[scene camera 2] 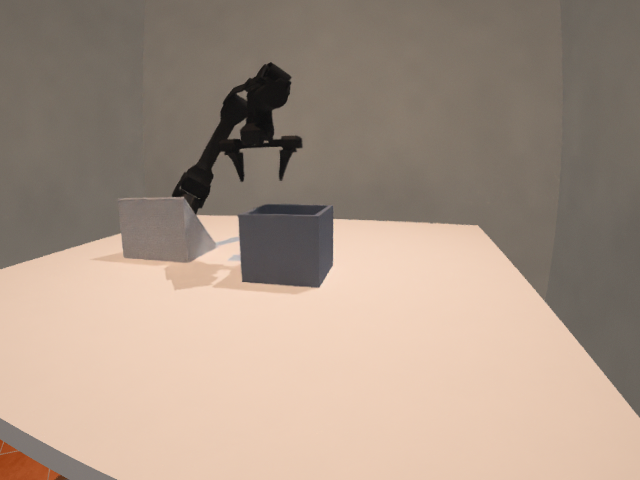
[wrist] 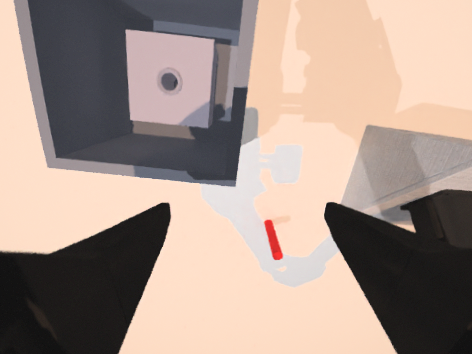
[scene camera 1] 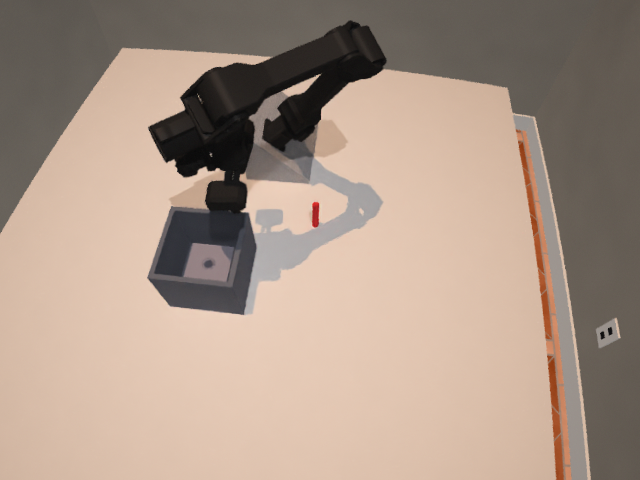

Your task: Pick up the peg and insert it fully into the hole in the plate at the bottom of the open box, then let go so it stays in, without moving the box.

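A red peg appears to stand upright on the table, apart from the box; it does not show in scene camera 2. The dark blue-grey open box stands on the table. A pale pink plate lies at its bottom, with a round, empty hole. My gripper is wide open and empty, fingers pointing down, well above the table and higher than the box rim. In scene camera 1 its fingertips are hidden.
A grey wedge-shaped block stands beside the box, near the arm's base. In scene camera 1 the peg is to the right of the box and in front of the block. The arm's shadow falls around the peg.
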